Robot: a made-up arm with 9 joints. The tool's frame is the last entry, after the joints. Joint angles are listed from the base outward.
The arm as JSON. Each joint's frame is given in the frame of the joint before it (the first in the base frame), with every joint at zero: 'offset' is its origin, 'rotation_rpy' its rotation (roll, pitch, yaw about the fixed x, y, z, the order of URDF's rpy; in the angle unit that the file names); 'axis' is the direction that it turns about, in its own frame. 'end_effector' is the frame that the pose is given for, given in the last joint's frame.
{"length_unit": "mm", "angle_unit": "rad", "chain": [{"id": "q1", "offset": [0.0, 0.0, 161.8], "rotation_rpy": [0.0, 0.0, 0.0], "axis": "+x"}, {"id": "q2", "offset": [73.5, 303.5, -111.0], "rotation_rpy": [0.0, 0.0, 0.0], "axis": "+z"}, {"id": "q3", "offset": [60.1, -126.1, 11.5], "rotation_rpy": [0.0, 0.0, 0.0], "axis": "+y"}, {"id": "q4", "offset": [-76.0, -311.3, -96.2], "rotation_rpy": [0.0, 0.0, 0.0], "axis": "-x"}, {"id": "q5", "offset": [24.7, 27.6, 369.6], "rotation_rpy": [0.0, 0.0, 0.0], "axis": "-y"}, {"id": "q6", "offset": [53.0, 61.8, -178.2], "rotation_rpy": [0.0, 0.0, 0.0], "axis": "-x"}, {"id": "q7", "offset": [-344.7, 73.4, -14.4], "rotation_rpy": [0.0, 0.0, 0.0], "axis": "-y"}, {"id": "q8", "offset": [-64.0, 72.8, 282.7], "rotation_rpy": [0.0, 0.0, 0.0], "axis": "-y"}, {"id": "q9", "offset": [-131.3, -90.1, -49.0], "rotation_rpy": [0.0, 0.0, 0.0], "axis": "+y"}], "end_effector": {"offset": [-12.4, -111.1, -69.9], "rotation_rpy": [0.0, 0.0, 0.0]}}
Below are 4 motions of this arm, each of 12 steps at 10 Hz.
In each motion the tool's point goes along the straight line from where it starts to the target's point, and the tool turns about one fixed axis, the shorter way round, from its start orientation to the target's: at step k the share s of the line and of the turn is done. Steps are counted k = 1, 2, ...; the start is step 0. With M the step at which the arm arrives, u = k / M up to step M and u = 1 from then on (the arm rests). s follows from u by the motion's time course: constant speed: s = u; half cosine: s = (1 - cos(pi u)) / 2; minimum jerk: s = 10 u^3 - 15 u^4 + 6 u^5.
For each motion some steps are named. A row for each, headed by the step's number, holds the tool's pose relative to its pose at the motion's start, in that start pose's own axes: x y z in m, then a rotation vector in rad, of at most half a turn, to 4 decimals.
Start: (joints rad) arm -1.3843 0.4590 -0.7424 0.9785 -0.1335 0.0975 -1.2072 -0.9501 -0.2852
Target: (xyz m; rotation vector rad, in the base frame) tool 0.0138 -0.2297 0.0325 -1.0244 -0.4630 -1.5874
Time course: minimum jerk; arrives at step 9
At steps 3, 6, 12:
3: 0.0560 0.0003 -0.0072 0.1682 0.0143 -0.0868
6: 0.2108 0.0013 -0.0272 0.6331 0.0538 -0.3268
12: 0.2668 0.0017 -0.0344 0.8012 0.0681 -0.4136

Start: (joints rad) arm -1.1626 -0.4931 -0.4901 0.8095 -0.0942 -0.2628 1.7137 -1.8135 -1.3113
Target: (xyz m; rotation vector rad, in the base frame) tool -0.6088 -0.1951 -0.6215 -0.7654 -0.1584 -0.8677
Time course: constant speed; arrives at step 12
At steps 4, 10, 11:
4: 0.0626 0.0594 0.1013 0.1907 0.6817 -0.1627
10: 0.1564 0.1485 0.2533 0.4768 1.7042 -0.4068
11: 0.1721 0.1634 0.2787 0.5245 1.8746 -0.4475

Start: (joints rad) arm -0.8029 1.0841 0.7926 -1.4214 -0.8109 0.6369 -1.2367 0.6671 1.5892
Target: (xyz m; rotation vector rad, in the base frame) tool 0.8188 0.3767 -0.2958 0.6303 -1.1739 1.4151
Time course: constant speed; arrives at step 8
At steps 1, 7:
1: -0.0752 0.0243 0.0483 0.1431 0.1041 0.0513
7: -0.5264 0.1698 0.3381 1.0019 0.7288 0.3590

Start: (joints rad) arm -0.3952 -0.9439 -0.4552 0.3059 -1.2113 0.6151 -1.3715 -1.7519 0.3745
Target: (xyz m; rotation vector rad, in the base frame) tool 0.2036 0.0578 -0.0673 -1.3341 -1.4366 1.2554
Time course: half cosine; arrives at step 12
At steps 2, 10, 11, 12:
2: -0.0072 0.0147 -0.0142 0.0141 -0.0282 0.0293
10: -0.1007 0.2045 -0.1981 0.1969 -0.3929 0.4087
11: -0.1061 0.2155 -0.2087 0.2075 -0.4139 0.4306
12: -0.1080 0.2192 -0.2124 0.2111 -0.4211 0.4381

